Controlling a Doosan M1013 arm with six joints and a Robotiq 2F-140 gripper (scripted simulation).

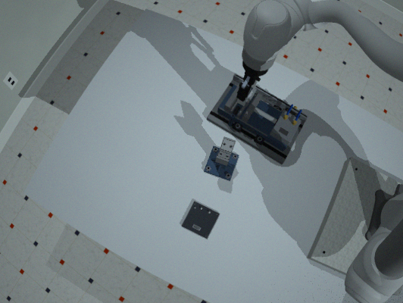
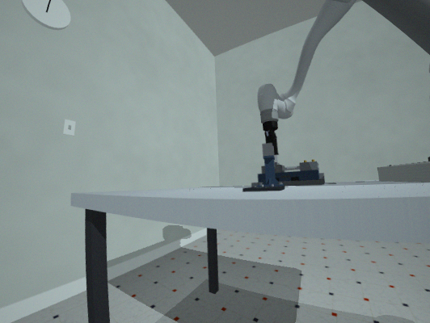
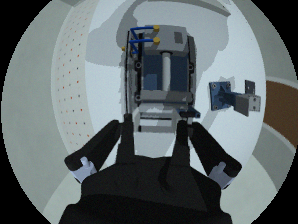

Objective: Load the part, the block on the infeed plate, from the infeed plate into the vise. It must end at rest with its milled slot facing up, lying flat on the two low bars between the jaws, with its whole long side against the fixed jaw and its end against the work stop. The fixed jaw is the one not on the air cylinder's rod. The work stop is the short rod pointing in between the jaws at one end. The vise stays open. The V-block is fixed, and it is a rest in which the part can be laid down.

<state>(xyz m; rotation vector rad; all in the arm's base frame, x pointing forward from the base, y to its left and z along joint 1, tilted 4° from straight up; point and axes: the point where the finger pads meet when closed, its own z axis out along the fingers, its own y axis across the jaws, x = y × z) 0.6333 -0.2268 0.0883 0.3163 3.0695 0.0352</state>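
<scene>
Right now my hand is 2 cm above the part. Round my hand: vise (8 cm below, 7 cm behind, 3 cm to the left); air cylinder (16 cm behind, 5 cm to the left, 4 cm below).
</scene>
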